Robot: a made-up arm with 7 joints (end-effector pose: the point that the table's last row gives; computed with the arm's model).
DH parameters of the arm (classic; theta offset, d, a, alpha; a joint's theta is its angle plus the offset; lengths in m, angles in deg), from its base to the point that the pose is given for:
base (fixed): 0 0 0 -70
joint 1: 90 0 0 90
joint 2: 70 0 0 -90
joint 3: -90 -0.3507 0.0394 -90
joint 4: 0 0 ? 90
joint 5: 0 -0.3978 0 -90
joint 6: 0 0 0 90
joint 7: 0 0 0 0
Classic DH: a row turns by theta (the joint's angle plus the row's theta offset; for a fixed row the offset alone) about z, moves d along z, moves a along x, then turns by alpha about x.
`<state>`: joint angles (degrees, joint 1 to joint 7).
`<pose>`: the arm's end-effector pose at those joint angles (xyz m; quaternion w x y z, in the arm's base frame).
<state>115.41 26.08 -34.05 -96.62 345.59 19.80 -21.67</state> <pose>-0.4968 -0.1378 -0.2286 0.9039 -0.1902 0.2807 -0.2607</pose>
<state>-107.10 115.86 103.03 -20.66 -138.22 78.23 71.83</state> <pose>-0.1880 0.7097 0.1630 0.0400 -0.1567 0.1098 -0.9807</pose>
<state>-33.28 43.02 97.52 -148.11 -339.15 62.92 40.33</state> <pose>-0.0742 0.2482 0.1369 0.0180 0.0715 -0.9128 0.4017</pose>
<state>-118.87 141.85 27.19 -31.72 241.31 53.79 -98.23</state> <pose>-0.4898 0.5435 0.1348 0.7637 0.1095 0.5796 0.2624</pose>
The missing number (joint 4, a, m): -0.0482
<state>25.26 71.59 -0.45 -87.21 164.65 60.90 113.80</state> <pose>0.2808 0.4505 -0.2859 0.0367 -0.4177 0.4725 0.7752</pose>
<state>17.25 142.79 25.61 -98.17 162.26 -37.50 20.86</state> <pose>0.4813 0.1008 0.2621 0.4822 -0.3642 -0.7760 0.1806</pose>
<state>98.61 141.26 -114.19 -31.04 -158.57 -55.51 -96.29</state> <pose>0.2234 0.6486 0.2897 0.0470 -0.6368 -0.4257 0.6412</pose>
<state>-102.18 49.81 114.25 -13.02 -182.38 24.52 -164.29</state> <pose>0.6061 0.3780 0.2401 0.0458 0.3952 0.6538 -0.6436</pose>
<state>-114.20 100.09 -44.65 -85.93 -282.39 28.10 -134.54</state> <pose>0.2141 0.1977 0.5336 0.0132 -0.8694 0.2355 0.4343</pose>
